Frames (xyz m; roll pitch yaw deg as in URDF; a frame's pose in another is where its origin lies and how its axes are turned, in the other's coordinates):
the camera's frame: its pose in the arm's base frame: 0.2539 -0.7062 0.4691 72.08 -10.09 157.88
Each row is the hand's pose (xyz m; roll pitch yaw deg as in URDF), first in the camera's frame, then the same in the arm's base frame.
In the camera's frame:
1: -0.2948 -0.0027 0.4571 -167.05 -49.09 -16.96
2: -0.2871 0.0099 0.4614 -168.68 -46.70 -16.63
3: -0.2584 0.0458 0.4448 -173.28 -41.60 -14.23
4: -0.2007 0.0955 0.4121 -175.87 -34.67 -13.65
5: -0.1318 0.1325 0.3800 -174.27 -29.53 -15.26
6: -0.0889 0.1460 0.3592 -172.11 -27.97 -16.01
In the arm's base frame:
1: 0.7093 -0.4209 0.5534 -93.42 -9.19 105.88
2: 0.7045 -0.4187 0.5678 -95.18 -8.73 108.27
3: 0.6729 -0.4349 0.6015 -98.94 -8.97 113.71
4: 0.6089 -0.4589 0.6482 -102.16 -7.50 120.57
5: 0.5343 -0.4739 0.6852 -101.90 -4.69 125.11
6: 0.4872 -0.4806 0.6991 -100.19 -3.59 126.40

